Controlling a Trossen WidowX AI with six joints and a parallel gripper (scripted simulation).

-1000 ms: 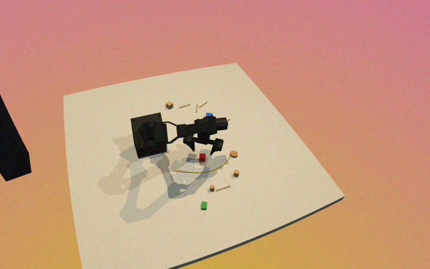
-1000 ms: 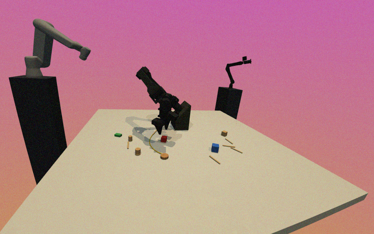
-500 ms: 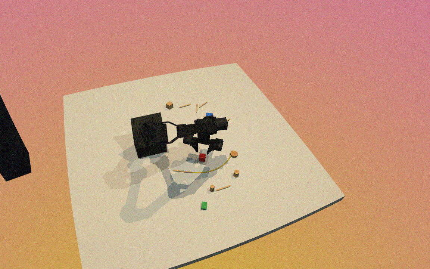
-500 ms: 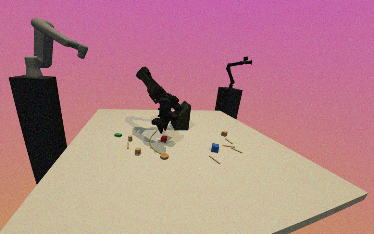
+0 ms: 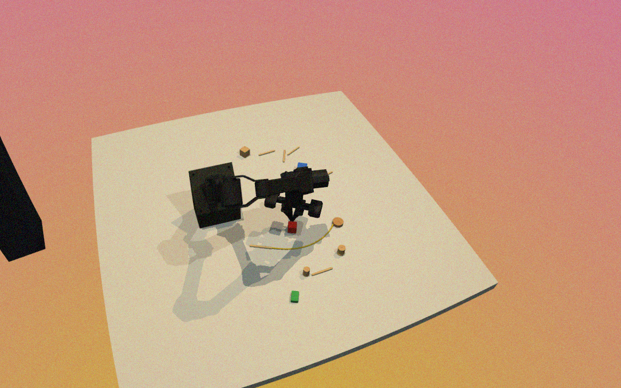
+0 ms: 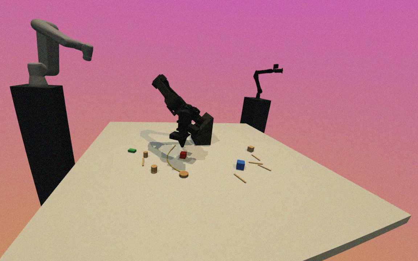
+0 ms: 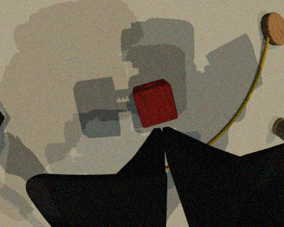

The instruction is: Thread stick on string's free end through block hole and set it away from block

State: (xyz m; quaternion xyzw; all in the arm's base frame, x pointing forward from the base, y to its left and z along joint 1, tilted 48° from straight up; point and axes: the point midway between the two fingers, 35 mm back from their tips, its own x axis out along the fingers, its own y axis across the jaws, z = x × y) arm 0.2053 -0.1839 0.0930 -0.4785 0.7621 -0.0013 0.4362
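Now: the red cube 10 mm ahead of my gripper tip, 10 mm to the left of it and 40 mm below it. Also, from my gripper tip: green block (120 mm behind, 240 mm to the right, 50 mm below); then wooden cylinder (110 mm ahead, 160 mm to the right, 40 mm below); then round wooden button (170 mm ahead, 40 mm to the right, 50 mm below).
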